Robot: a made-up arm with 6 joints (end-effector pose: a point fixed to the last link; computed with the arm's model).
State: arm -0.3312 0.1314 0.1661 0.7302 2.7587 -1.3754
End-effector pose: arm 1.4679 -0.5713 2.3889 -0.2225 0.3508 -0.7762 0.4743
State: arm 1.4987 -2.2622 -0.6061 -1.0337 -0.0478 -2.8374
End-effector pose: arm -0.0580 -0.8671 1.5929 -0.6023 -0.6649 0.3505 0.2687
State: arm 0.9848 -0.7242 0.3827 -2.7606 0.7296 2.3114
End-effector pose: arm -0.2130 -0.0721 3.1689 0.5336 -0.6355 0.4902 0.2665
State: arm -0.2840 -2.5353 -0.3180 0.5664 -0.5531 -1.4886
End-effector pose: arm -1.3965 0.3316 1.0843 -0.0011 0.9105 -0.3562 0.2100
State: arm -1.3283 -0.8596 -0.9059 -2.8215 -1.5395 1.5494
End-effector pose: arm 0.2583 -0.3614 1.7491 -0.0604 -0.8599 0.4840 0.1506
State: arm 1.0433 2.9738 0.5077 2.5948 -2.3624 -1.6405
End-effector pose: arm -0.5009 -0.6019 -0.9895 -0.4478 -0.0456 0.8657 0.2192
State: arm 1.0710 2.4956 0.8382 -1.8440 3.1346 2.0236
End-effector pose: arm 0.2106 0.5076 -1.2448 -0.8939 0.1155 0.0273 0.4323
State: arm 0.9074 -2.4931 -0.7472 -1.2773 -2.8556 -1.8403
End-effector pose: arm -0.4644 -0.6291 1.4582 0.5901 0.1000 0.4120 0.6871
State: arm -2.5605 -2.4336 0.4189 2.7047 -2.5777 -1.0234
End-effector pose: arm 1.8413 1.0073 0.5055 0.4144 0.3697 -0.0045 0.8316
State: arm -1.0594 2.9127 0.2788 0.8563 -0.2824 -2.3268
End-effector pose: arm -0.4237 0.6594 -0.7726 0.1510 0.1923 -0.8319 0.4981
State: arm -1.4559 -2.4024 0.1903 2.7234 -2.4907 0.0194
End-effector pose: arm -0.0503 1.9698 0.8540 0.2211 0.6199 0.7142 0.2382
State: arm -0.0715 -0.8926 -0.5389 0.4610 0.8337 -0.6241
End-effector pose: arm 0.3239 -0.1220 2.2801 -0.0141 -0.7715 0.6124 0.1722
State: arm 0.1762 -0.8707 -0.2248 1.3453 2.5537 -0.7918
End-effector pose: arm 0.1494 -0.0043 2.7606 0.0350 0.1234 -0.7724 0.6220
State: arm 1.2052 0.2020 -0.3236 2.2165 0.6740 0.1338
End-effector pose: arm 0.4778 1.3775 1.7209 0.2761 -0.0539 -0.8323 0.4776
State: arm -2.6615 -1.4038 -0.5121 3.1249 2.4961 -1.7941
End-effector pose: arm 0.3942 0.0095 2.3482 0.4173 -0.2372 -0.3051 0.8225
